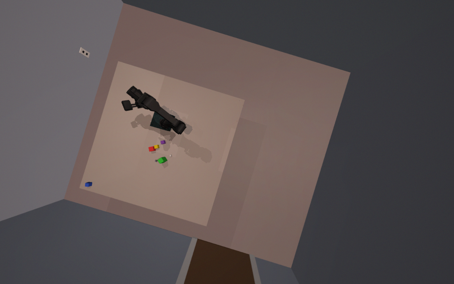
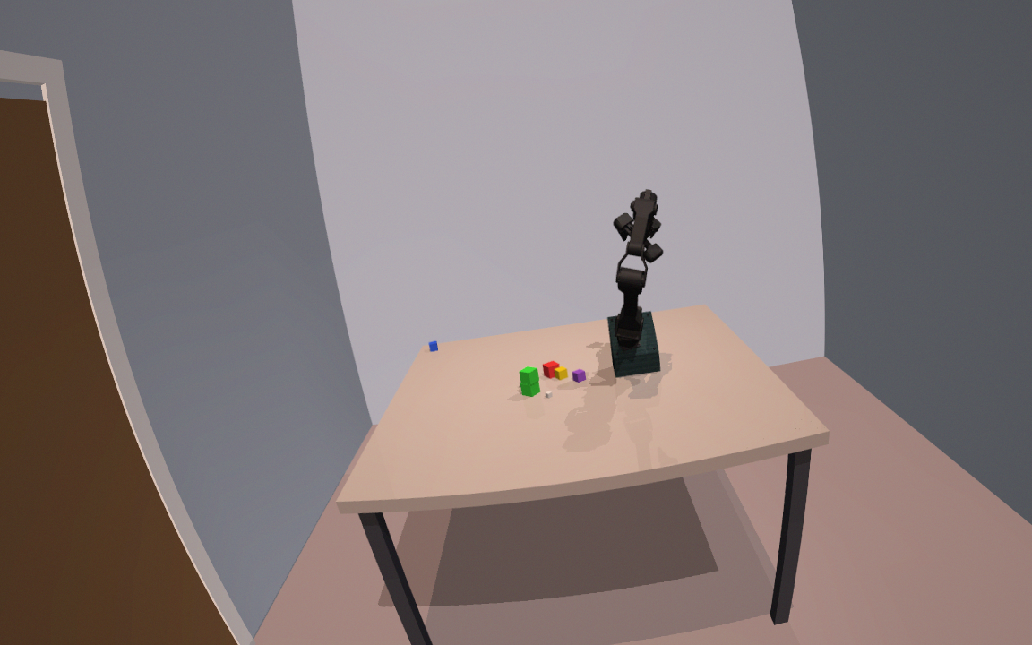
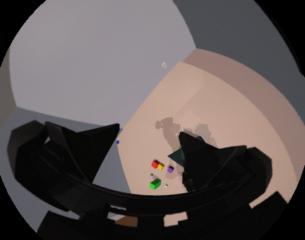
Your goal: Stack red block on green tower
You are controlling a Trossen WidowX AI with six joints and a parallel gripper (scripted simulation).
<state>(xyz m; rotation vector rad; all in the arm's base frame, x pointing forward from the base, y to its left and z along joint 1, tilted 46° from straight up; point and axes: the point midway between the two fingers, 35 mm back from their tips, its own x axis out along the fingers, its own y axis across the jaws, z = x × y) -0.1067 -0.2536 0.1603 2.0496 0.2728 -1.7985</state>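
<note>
Now: the red block 370 mm below my gripper tip and 340 mm ahead of it. Round my gripper tip: yellow cube: 380 mm below, 310 mm ahead, 30 mm to the left; then purple cube: 380 mm below, 250 mm ahead, 80 mm to the left; then blue cube: 800 mm ahead, 530 mm to the right, 370 mm below.
</note>
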